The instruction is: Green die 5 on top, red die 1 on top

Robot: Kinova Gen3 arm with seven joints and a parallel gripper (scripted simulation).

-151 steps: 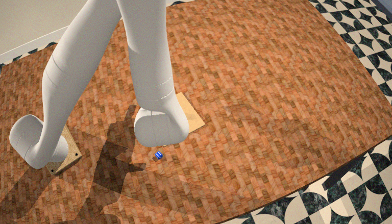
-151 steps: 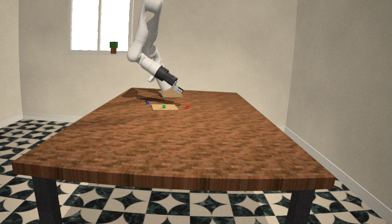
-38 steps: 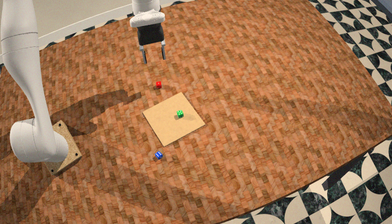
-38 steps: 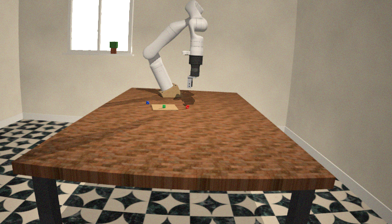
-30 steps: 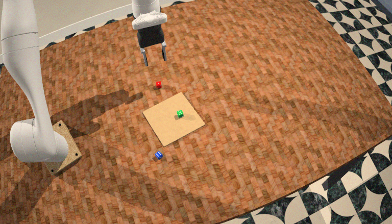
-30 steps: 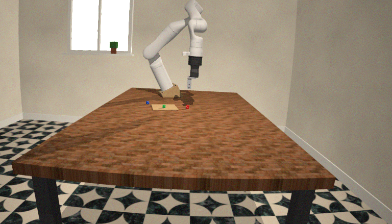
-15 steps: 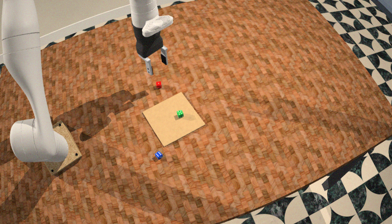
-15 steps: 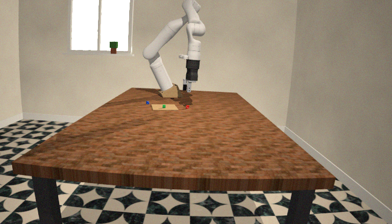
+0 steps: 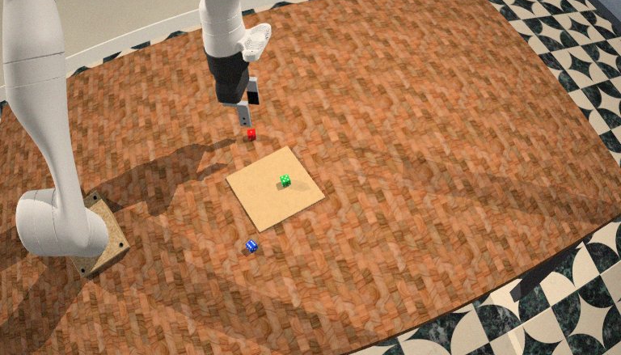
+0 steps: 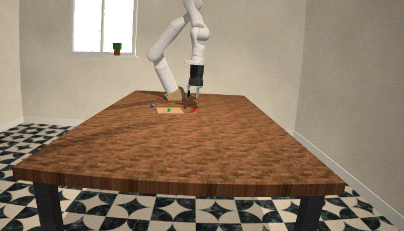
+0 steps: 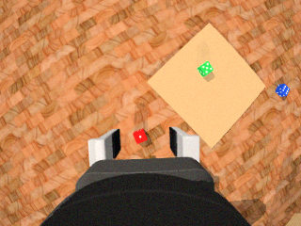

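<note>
The red die is 10 mm to the left of my hand and 90 mm below it. The rest, counted from my hand: tan mat 20 mm behind, 120 mm to the right, 100 mm below; then green die 10 mm ahead, 130 mm to the right, 90 mm below; then blue die 110 mm behind, 220 mm to the right, 90 mm below.
</note>
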